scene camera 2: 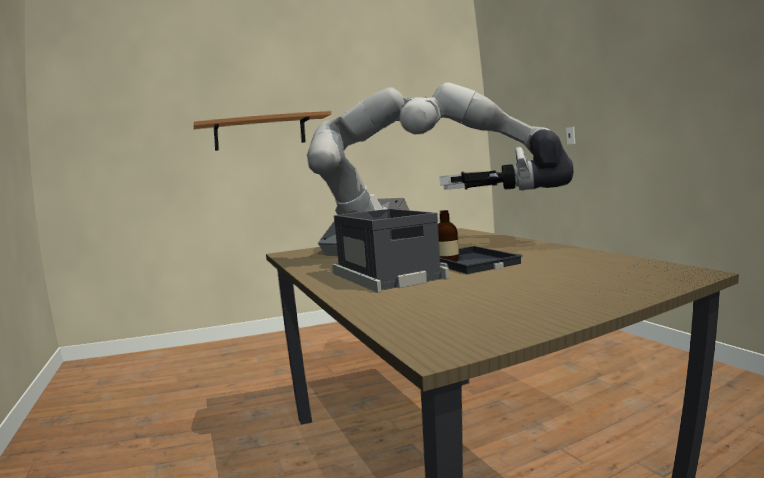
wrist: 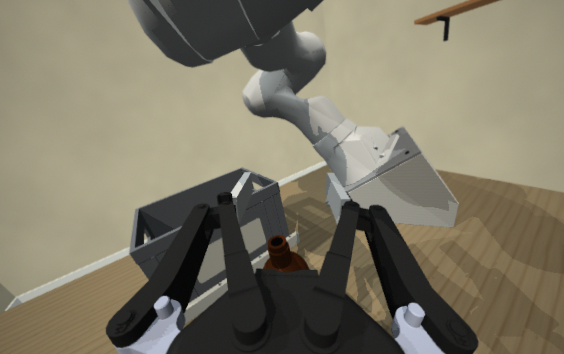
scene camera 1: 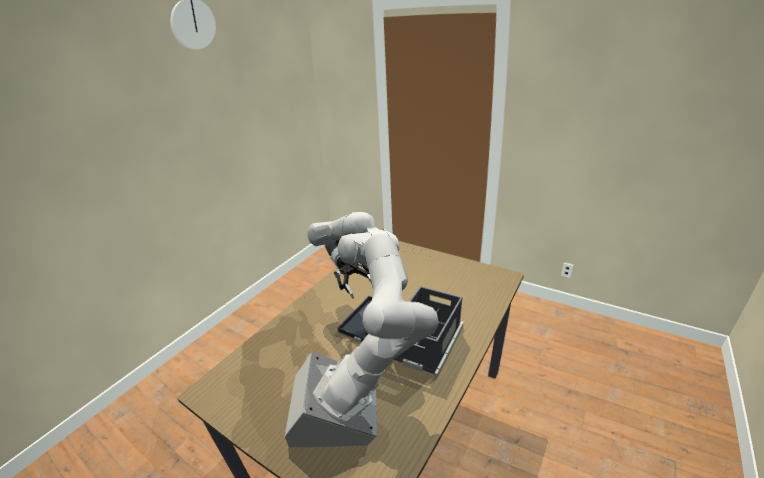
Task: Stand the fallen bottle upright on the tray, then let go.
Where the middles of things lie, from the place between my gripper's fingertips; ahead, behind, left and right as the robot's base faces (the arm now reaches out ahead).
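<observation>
From my hand: tall dark crate (scene camera 2: 383, 244), 24 cm to the right, 5 cm ahead, 15 cm below; pale rail (wrist: 197, 306), 15 cm to the right, 5 cm ahead, 23 cm below; dark tray (scene camera 2: 473, 259), 2 cm to the left, 9 cm ahead, 23 cm below; brown bottle (scene camera 2: 448, 236), 2 cm to the right, 3 cm ahead, 16 cm below. Nearest to my hand of the things named here, going by their middles: the bottle.
</observation>
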